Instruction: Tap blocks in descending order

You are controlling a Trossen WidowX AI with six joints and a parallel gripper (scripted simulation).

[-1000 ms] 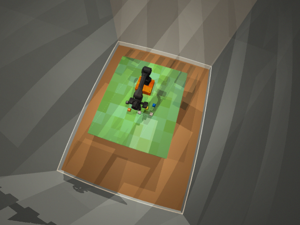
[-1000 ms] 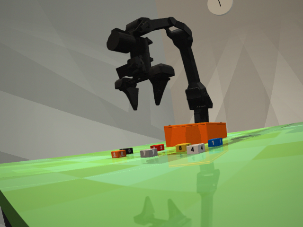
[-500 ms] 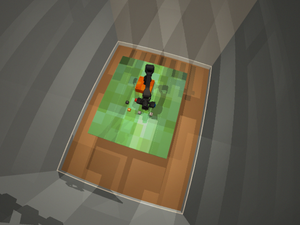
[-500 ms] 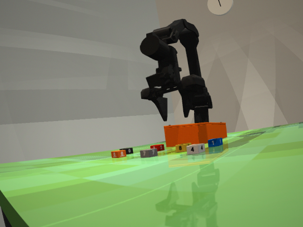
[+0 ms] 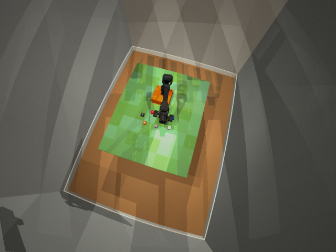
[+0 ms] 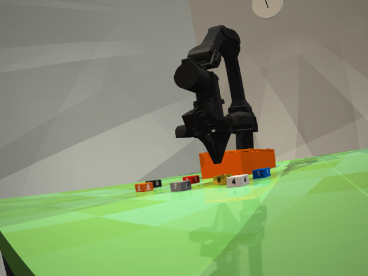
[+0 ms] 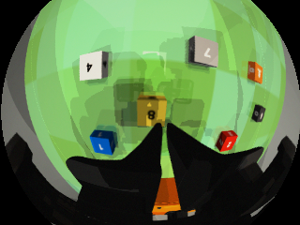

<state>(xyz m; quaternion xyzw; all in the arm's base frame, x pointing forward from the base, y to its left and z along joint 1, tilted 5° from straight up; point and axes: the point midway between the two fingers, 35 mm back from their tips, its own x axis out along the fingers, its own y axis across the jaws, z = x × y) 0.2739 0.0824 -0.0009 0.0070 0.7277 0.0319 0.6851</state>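
Right now my gripper tip is 40 mm above the yellow block marked 8 and 10 mm to the right of it. Round my gripper tip: white block marked 4: 80 mm to the left, 50 mm ahead, 40 mm below; blue 1 block: 80 mm to the left, 60 mm behind, 40 mm below; grey 7 block: 80 mm ahead, 50 mm to the right, 40 mm below.
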